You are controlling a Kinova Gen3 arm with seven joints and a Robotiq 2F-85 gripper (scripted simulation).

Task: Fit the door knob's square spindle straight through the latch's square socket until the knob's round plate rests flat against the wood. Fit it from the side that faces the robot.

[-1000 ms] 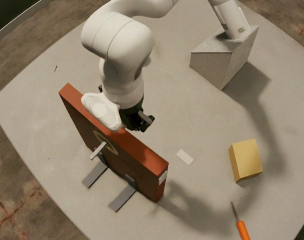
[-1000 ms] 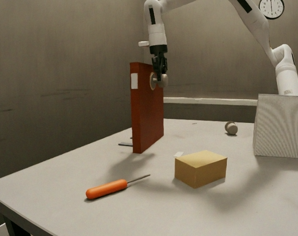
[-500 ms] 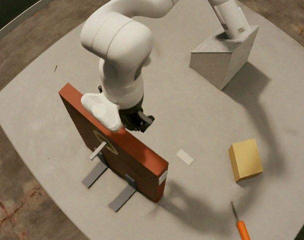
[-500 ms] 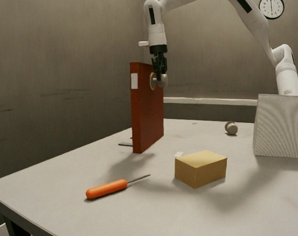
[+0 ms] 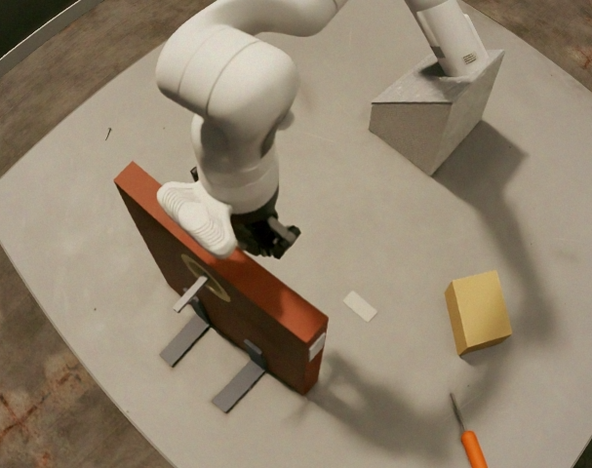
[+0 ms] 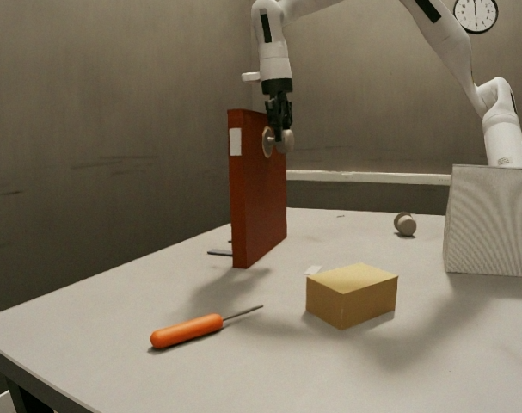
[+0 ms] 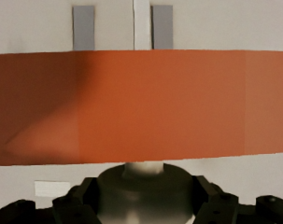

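The door knob lies 4 cm ahead of my hand and 1 cm below it. Also, from my hand: tan box 25 cm behind, 26 cm to the left, 26 cm below; then orange screwdriver 9 cm behind, 42 cm to the left, 28 cm below; then white slip 12 cm behind, 10 cm to the left, 29 cm below.
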